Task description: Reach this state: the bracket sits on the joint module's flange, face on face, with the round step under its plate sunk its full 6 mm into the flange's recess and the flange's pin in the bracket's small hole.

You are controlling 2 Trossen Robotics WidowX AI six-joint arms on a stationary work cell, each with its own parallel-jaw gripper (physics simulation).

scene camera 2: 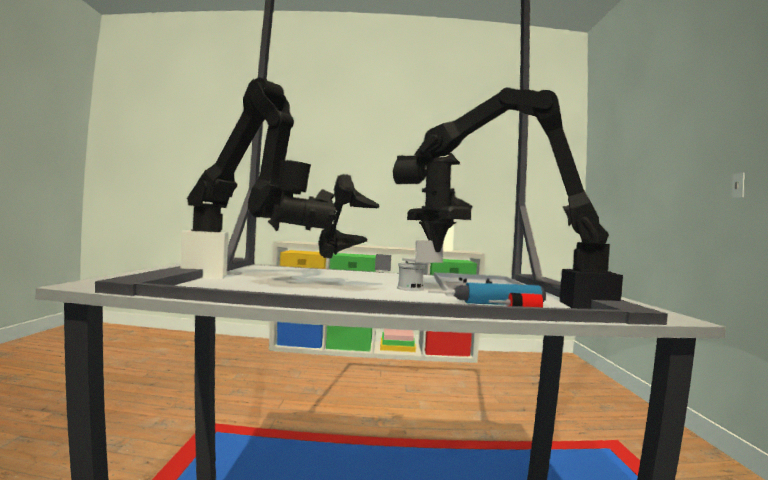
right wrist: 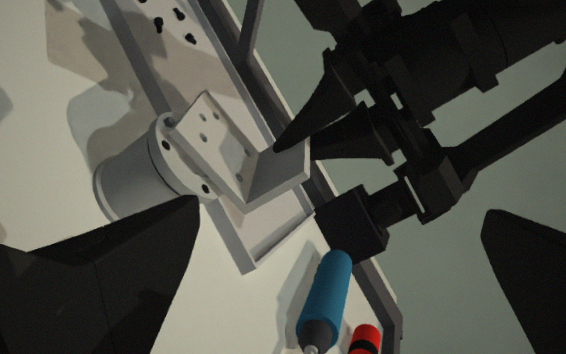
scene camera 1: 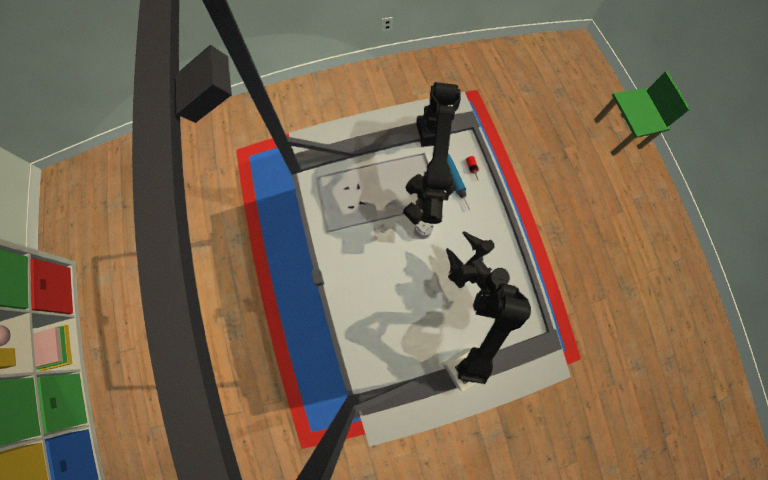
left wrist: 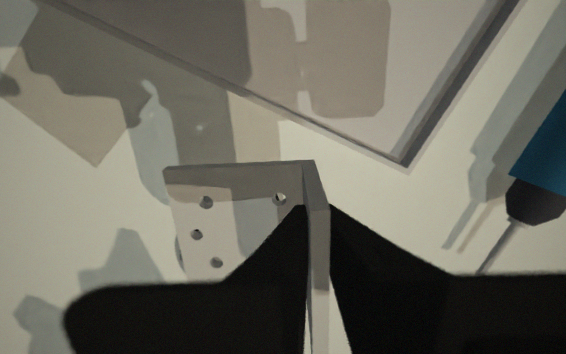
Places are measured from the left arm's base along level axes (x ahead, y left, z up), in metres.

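Pixels of known places: left gripper, between the fingertips: (scene camera 2: 436, 252) (right wrist: 278, 154) (left wrist: 312, 214); right gripper, between the fingertips: (scene camera 2: 372, 223) (right wrist: 342, 217) (scene camera 1: 454, 240); left arm's base, origin of its link: (scene camera 2: 591, 271) (right wrist: 372, 214) (scene camera 1: 432, 125); right arm's base, origin of its link: (scene camera 2: 206, 231) (scene camera 1: 468, 370).
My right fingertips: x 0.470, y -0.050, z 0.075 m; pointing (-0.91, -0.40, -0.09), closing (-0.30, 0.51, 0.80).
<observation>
Ahead of a thing's pixels: the offset from my right fingertips to its top centre. "*": to the spot under its first point.
The pale grey L-shaped bracket (scene camera 2: 427, 250) (left wrist: 260, 176) (right wrist: 220, 135) is held by its upright wall, its plate with several holes over the flange. My left gripper (left wrist: 312, 214) (right wrist: 278, 154) (scene camera 2: 437, 246) is shut on that wall. The round joint module @[dx -0.088, dy -0.071, dz -0.084 m] (scene camera 1: 423, 230) (scene camera 2: 410, 277) (right wrist: 132, 175) stands upright on the table below. In the right wrist view a curved edge shows between plate and flange, and part of the flange rim is uncovered. The pin is hidden; I cannot tell whether step and flange touch. My right gripper (scene camera 1: 456, 241) (scene camera 2: 372, 222) (right wrist: 342, 217) is open and empty, beside the module.
A shallow grey tray @[dx -0.268, dy -0.197, dz -0.132 m] (scene camera 1: 328, 229) (left wrist: 325, 128) (right wrist: 235, 250) lies beside the module, with several black screws @[dx -0.222, dy -0.307, dz -0.133 m] (scene camera 1: 351, 207) @[dx -0.229, dy -0.266, dz -0.133 m] (right wrist: 159, 24) in it. A blue screwdriver @[* dx -0.258, dy +0.092, dz -0.107 m] (scene camera 1: 456, 176) (scene camera 2: 501, 292) (left wrist: 545, 150) (right wrist: 327, 290) and a red one @[dx -0.287, dy +0.175, dz -0.114 m] (scene camera 1: 472, 164) (scene camera 2: 526, 300) (right wrist: 366, 337) lie near the left arm's base.
</observation>
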